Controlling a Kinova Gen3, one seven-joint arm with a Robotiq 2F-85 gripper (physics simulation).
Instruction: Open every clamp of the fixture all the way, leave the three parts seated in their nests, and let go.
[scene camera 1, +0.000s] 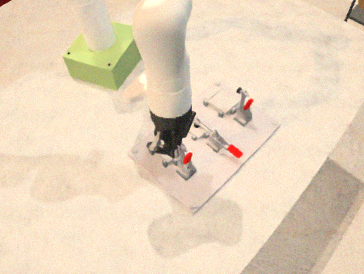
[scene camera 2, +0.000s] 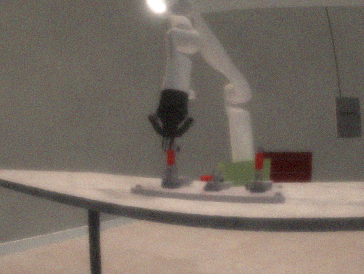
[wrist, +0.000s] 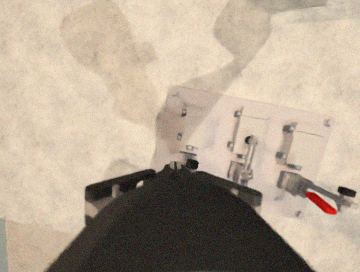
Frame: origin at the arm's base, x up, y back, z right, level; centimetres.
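Seen in the pictures: gripper, fingertip midpoint: (scene camera 1: 174, 155) (scene camera 2: 166, 152) (wrist: 174, 168); arm's base, link origin: (scene camera 1: 101, 40) (scene camera 2: 243, 161).
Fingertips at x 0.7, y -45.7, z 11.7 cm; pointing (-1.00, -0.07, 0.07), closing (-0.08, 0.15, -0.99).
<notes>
Pixels of each thing's top centre, then the offset from my fingertips to it. "spot": a spot on its surface instead.
- pale fixture plate, top centre: (wrist: 240, 156) (scene camera 2: 216, 189) (scene camera 1: 207, 137) dz -13.1, dx -9.0, dy +2.0 cm
- middle clamp, top centre: (wrist: 249, 180) (scene camera 2: 214, 169) (scene camera 1: 217, 132) dz -13.2, dx -3.8, dy -0.9 cm
- middle part, top centre: (wrist: 250, 132) (scene camera 1: 192, 122) dz -13.0, dx -7.4, dy +7.3 cm
- far clamp, surface spot: (scene camera 2: 259, 185) (scene camera 1: 243, 115) (wrist: 293, 182) spot: dz -24.4, dx -7.5, dy -0.6 cm
- far part, top centre: (scene camera 2: 261, 181) (wrist: 306, 146) (scene camera 1: 221, 98) dz -24.0, dx -6.9, dy +7.1 cm
The pale fixture plate (scene camera 1: 215, 172) (scene camera 2: 210, 196) carries three red-handled clamps. The near clamp (scene camera 1: 186, 170) (scene camera 2: 171, 181) has its handle upright and its arm raised; whether fully open is hard to tell. The middle clamp (scene camera 1: 216, 142) (scene camera 2: 217, 185) (wrist: 245, 167) has its handle lying outward and its black tip over the middle part (wrist: 260, 131). The far clamp (scene camera 1: 243, 117) (scene camera 2: 259, 185) (wrist: 292, 181) has its arm swung up and back, clear of the far part (scene camera 1: 224, 101) (wrist: 310, 143). The near part (wrist: 202, 125) sits on the plate. My gripper (scene camera 1: 171, 154) (scene camera 2: 169, 145) (wrist: 174, 168) is shut, empty, beside the near clamp's raised arm.
The green base block (scene camera 1: 100, 60) (scene camera 2: 242, 172) stands behind the fixture. The table edge (scene camera 2: 150, 214) runs along the front. A dark red cabinet (scene camera 2: 292, 166) and a grey wall box (scene camera 2: 348, 117) are in the background.
</notes>
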